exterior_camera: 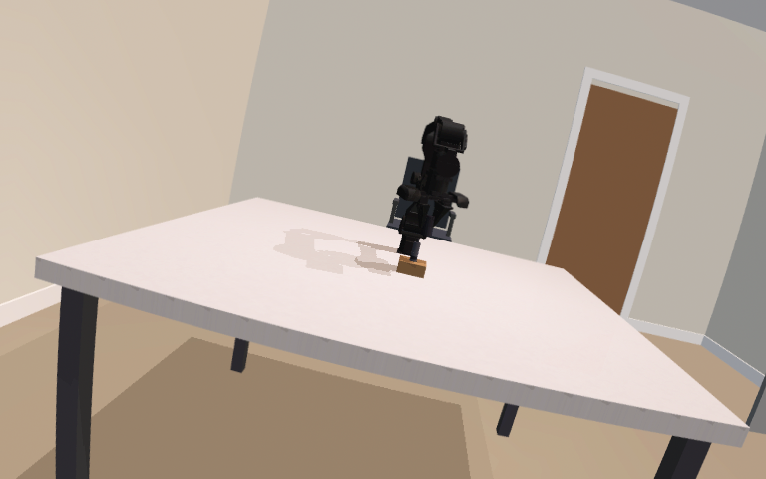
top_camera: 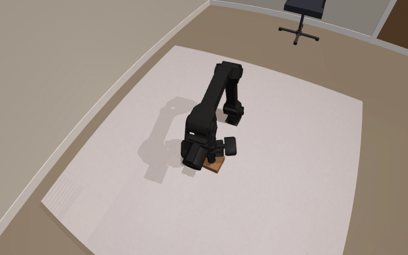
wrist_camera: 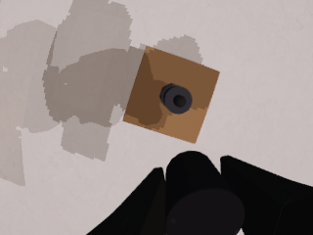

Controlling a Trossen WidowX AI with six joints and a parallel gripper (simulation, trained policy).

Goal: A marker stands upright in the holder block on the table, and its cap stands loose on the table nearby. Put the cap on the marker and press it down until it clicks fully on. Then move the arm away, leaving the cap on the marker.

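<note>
Right now my gripper tip is 30 mm past the brown holder block, 10 mm to the left of it and 120 mm above it. Round my gripper tip: black cap (10 mm ahead, 10 mm above).
</note>
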